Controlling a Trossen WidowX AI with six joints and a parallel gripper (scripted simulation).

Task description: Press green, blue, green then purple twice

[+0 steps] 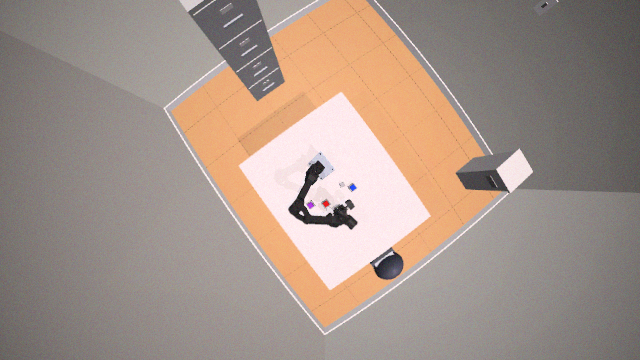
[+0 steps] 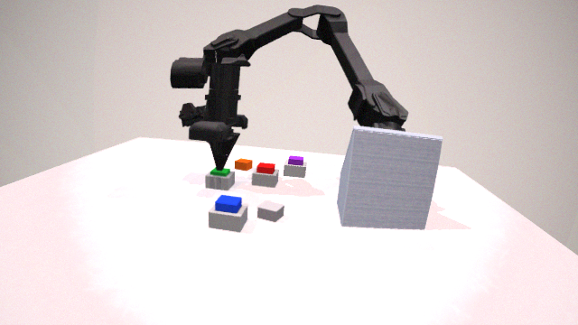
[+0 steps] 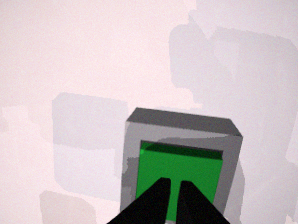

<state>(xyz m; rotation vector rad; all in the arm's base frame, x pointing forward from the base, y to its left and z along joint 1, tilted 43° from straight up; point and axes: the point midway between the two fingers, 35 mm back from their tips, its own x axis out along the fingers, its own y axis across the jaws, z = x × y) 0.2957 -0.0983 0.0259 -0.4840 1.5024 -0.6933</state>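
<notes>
Now: gripper tip 10 mm above the green button. Also, from my gripper tip: grey block (130 mm to the left, 110 mm behind, 20 mm below); then orange block (140 mm to the right, 30 mm behind, 20 mm below); then red button (90 mm behind, 40 mm to the right).
</notes>
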